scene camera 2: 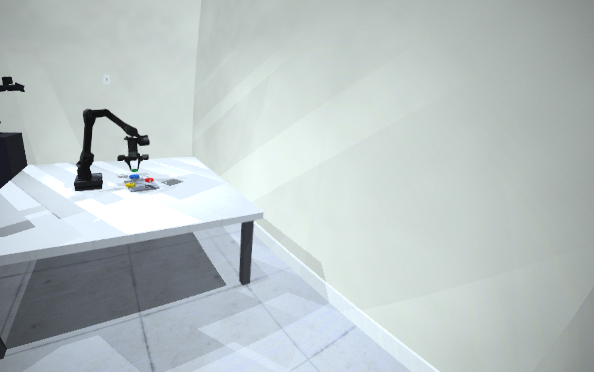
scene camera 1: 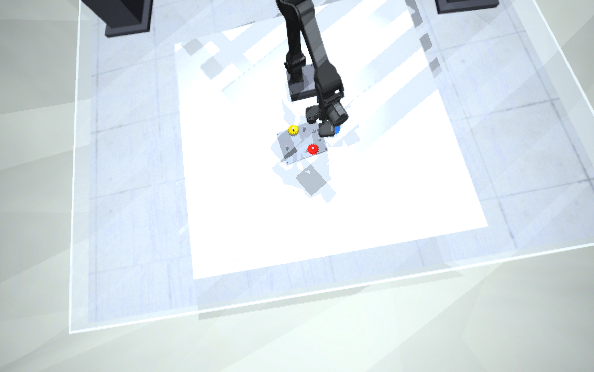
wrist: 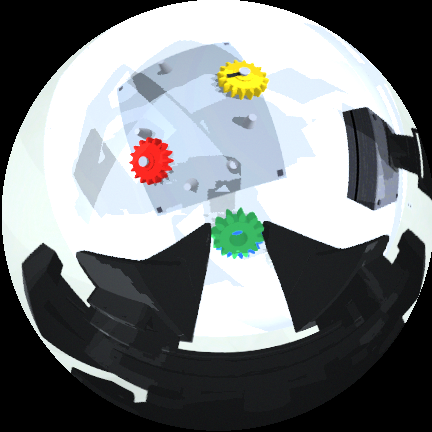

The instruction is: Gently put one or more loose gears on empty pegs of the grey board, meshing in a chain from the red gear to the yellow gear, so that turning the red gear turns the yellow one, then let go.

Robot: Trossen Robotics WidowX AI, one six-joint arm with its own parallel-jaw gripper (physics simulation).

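Places are measured from the arm's base along level axes (x ahead, y left, z up), in centimetres.
Pixels of known places: gripper, between the fingertips: [scene camera 2: 134,170] [scene camera 1: 324,125] [wrist: 236,227]; arm's base, origin of its link: [scene camera 2: 84,178] [scene camera 1: 296,76].
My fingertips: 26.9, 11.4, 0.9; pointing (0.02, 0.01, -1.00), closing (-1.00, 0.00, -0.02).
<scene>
For each thing: its top centre in the pictures, then the offset to it from my fingertips, as dx, dy, dz. "spot": a spot on its surface instead.
- green gear, centre of its top: [wrist: 237,238] [scene camera 2: 134,169] -0.1, +0.7, +0.6
- blue gear, centre of its top: [wrist: 238,240] [scene camera 1: 333,127] [scene camera 2: 134,175] -0.8, +4.6, -4.8
- grey board, centre of its top: [wrist: 186,100] [scene camera 1: 300,138] [scene camera 2: 140,180] +4.1, -11.1, -3.5
- yellow gear, centre of its top: [wrist: 243,72] [scene camera 1: 293,128] [scene camera 2: 130,183] -1.5, -14.6, -3.9
- pale gear, centre of its top: [scene camera 2: 122,174] -8.8, +8.4, -4.8
- far side, a spot on its surface: [wrist: 164,68] spot: +7.1, -17.5, -4.7
My gripper [scene camera 2: 134,168] [wrist: 236,227] is shut on the green gear [scene camera 2: 134,170] [wrist: 238,240], held flat above the table, just off the board's near edge in the wrist view. The blue gear [scene camera 1: 337,129] [scene camera 2: 134,176] lies on the table beside the board; bits of it show beneath the green gear in the wrist view. The grey board [scene camera 1: 301,155] [wrist: 265,150] carries the red gear [scene camera 1: 313,149] [scene camera 2: 149,180] [wrist: 151,161] and the yellow gear [scene camera 1: 293,130] [scene camera 2: 130,185] [wrist: 243,80] on pegs, apart. Empty pegs include one [wrist: 251,118] near yellow, one [wrist: 233,164] near the edge and one [wrist: 190,185] near red.
The arm's base [scene camera 1: 303,91] [scene camera 2: 88,182] [wrist: 372,157] stands on the table near the board, on the yellow gear's side. A pale gear [scene camera 2: 122,175] lies near the blue one, hard to make out. Further empty pegs stand beside the red gear [wrist: 145,132] and at the far side [wrist: 164,68].
</scene>
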